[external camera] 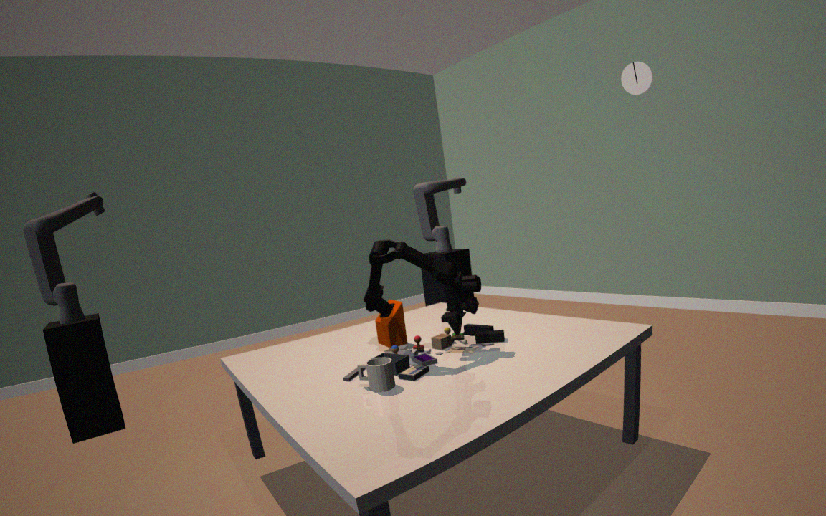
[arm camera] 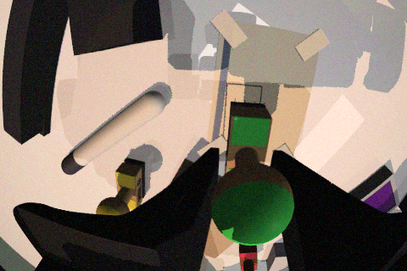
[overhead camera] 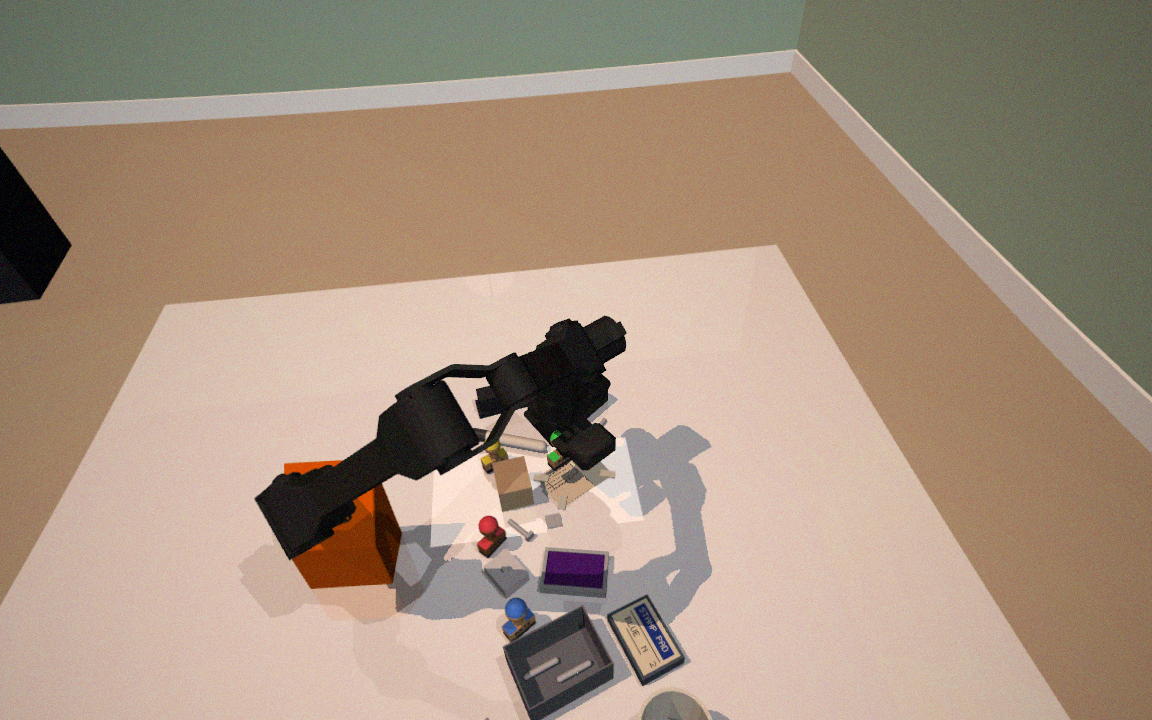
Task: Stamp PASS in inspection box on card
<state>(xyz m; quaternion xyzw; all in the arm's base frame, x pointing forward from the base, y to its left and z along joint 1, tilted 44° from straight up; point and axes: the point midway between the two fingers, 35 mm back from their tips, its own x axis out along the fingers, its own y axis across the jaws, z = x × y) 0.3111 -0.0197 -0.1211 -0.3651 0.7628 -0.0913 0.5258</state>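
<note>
My gripper tip is 6 cm above the tan card, 2 cm short of it and 1 cm to the left of it. Round my gripper tip: tan block (8 cm behind, 4 cm below, 1 cm to the right); then green-knobbed PASS stamp (right at my gripper tip); then yellow-knobbed stamp (10 cm behind, 4 cm to the left, 4 cm below).
</note>
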